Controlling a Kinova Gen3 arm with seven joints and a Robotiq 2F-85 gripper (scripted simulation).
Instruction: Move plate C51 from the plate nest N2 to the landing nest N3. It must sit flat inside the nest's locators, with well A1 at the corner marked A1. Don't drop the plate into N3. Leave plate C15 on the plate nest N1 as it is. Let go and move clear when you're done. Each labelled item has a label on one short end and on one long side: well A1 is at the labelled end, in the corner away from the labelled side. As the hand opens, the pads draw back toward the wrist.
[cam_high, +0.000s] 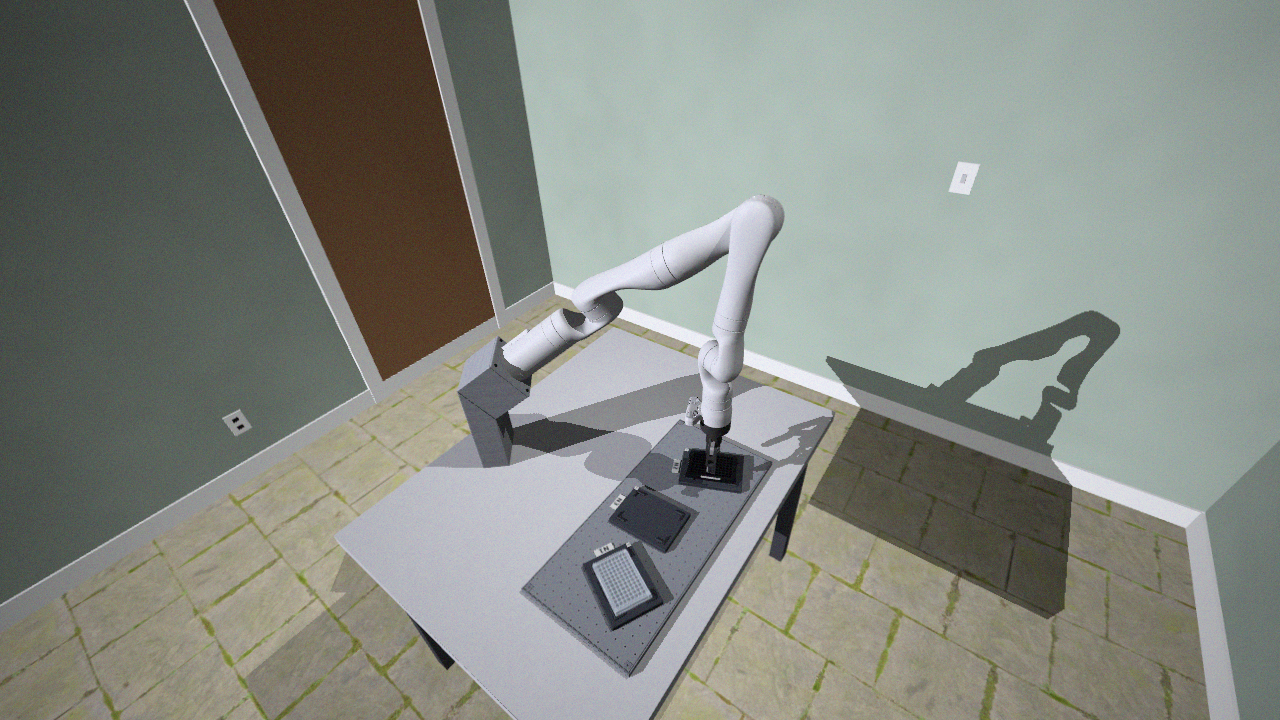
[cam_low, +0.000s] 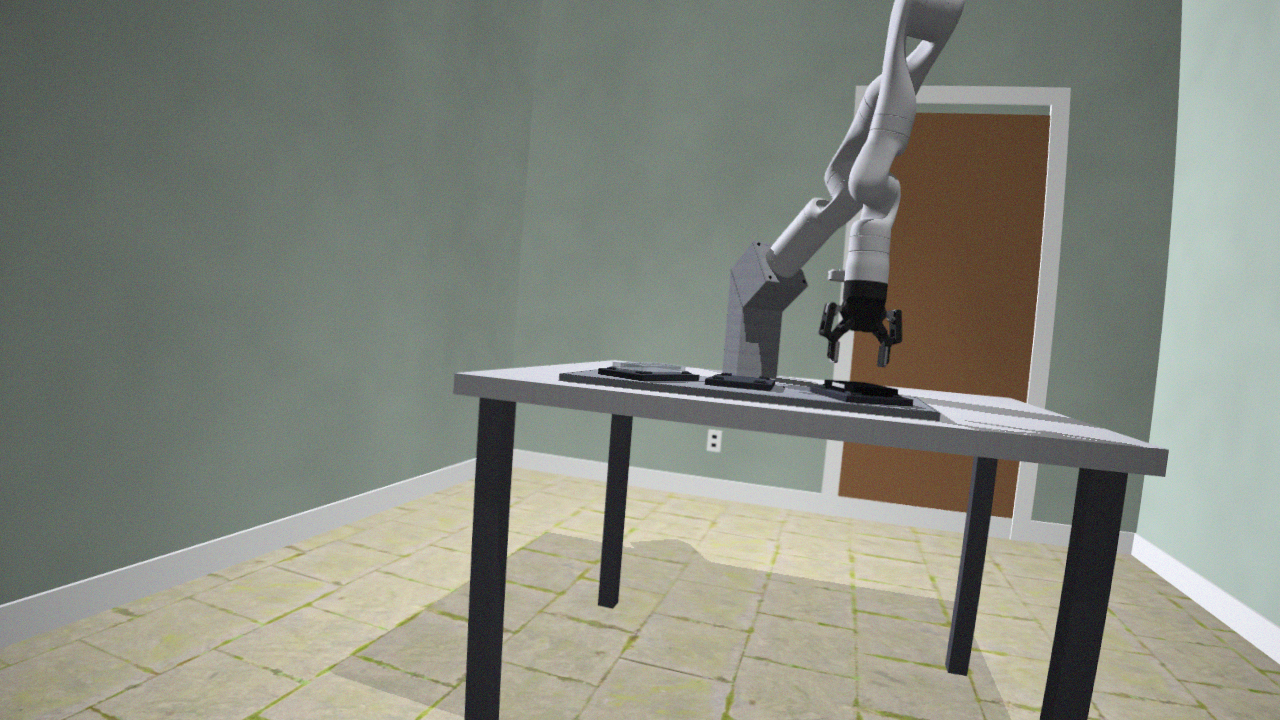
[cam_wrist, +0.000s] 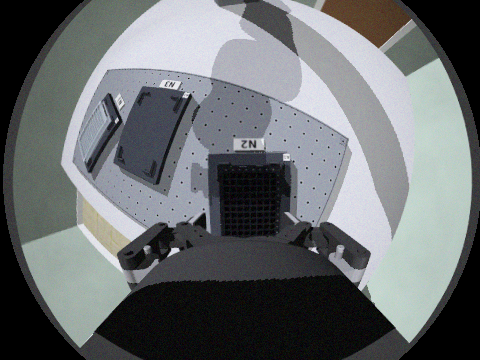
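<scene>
Right now the plate nest N2 is 1 cm behind my hand and 6 cm below it. Also, from my hand: N2 tag: 7 cm behind, 7 cm to the right, 6 cm below; then N3 tag: 5 cm behind, 26 cm to the right, 6 cm below; then landing nest N3: 4 cm ahead, 21 cm to the right, 6 cm below.
</scene>
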